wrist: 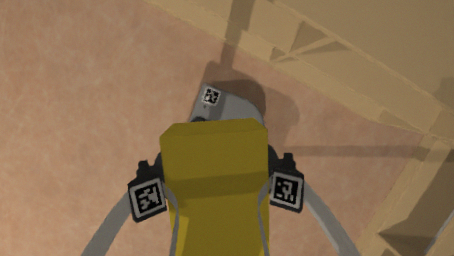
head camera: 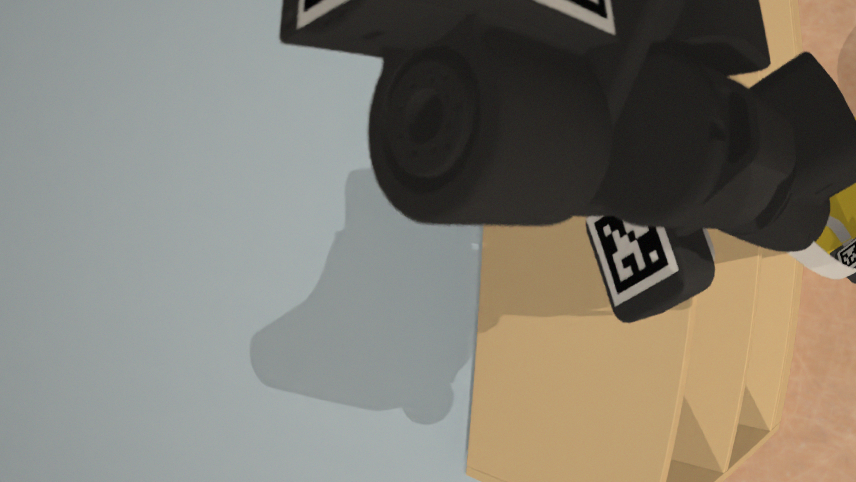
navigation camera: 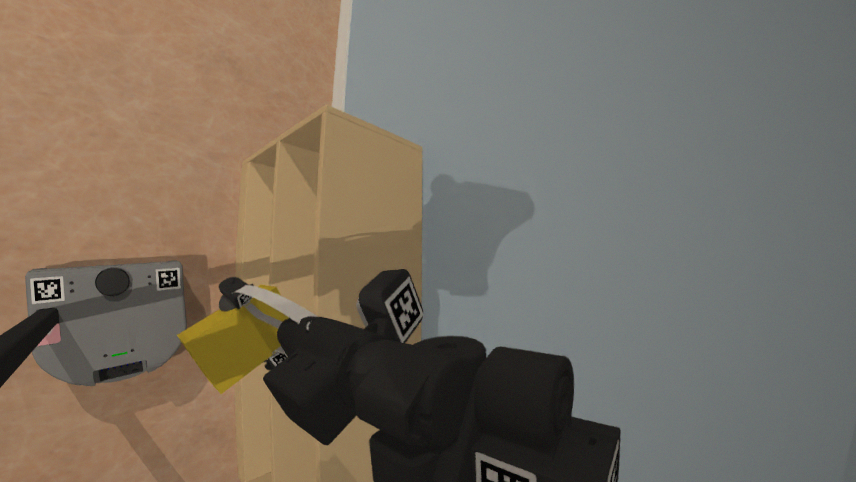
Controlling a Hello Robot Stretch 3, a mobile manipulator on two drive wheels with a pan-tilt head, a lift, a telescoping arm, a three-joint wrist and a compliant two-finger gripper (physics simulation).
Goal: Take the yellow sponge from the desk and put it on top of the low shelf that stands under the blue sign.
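Where they show: gripper, fingertip midpoint: (wrist: 216,161) (head camera: 841,198) (navigation camera: 245,322); robot's base, origin of the base link: (wrist: 202,120) (navigation camera: 112,280).
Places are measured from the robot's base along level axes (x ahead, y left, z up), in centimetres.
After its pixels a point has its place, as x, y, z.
The yellow sponge (head camera: 845,206) @(-1.4, -11.0, 91.3) (navigation camera: 227,350) @(-3.5, -8.6, 91.3) (wrist: 215,160) @(-1.4, -13.9, 91.3) is between the two fingers of my gripper (navigation camera: 254,326) @(-2.2, -12.2, 86.3) (wrist: 216,161) @(-2.2, -12.2, 86.3), which is shut on it. In the navigation view the sponge shows partly over the floor and partly over the open front of the low wooden shelf (head camera: 575,389) @(20.0, -55.6, 61.0) (navigation camera: 371,191) @(20.9, -54.4, 61.0) (wrist: 410,30) @(-32.7, -42.3, 61.0). The shelf's top lies to the wall side of the sponge. My dark wrist hangs over the shelf's top in the head and navigation views. In the head view most of the sponge is hidden or cut off. The blue sign and the desk do not show.
A grey-blue wall (head camera: 149,179) @(-7.9, -76.3, 111.1) (navigation camera: 628,209) @(10.9, -78.1, 119.0) stands along the shelf's back edge. My grey base (navigation camera: 113,335) @(-13.8, 0.8, 15.9) (wrist: 237,110) @(-11.9, -11.5, 16.0) stands on the brown floor (navigation camera: 149,119) @(52.1, -10.1, 0.0) (wrist: 75,100) @(59.0, 11.5, 0.0), in front of the shelf. The shelf's near front edge has open compartments.
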